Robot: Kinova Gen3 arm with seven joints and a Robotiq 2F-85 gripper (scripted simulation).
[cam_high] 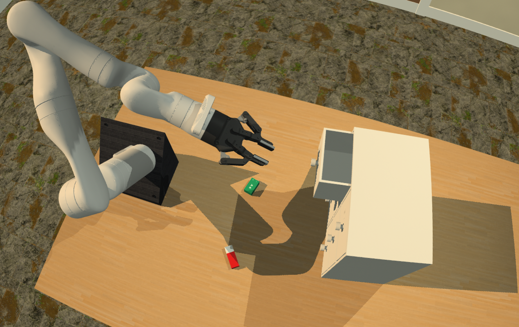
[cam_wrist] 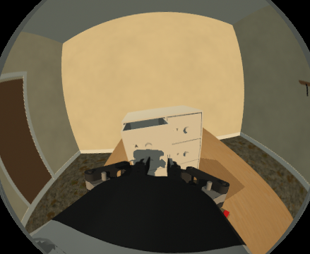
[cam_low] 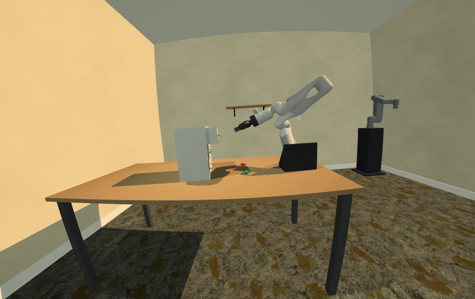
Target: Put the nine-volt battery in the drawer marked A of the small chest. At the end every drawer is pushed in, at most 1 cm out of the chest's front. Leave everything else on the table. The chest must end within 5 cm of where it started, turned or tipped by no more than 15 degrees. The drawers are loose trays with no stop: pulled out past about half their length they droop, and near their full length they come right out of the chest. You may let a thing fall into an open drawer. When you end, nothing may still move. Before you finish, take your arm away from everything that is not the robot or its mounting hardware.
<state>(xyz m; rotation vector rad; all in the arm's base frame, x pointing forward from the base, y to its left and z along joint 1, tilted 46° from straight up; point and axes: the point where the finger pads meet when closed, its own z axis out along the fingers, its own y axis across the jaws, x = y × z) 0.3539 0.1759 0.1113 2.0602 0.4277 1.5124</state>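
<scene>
Right now my hand is 29 cm above the green nine-volt battery, 4 cm past it and 3 cm to the right of it. From my hand the other things lie so: drawer: 21 cm ahead, 5 cm below, 4 cm to the left.
</scene>
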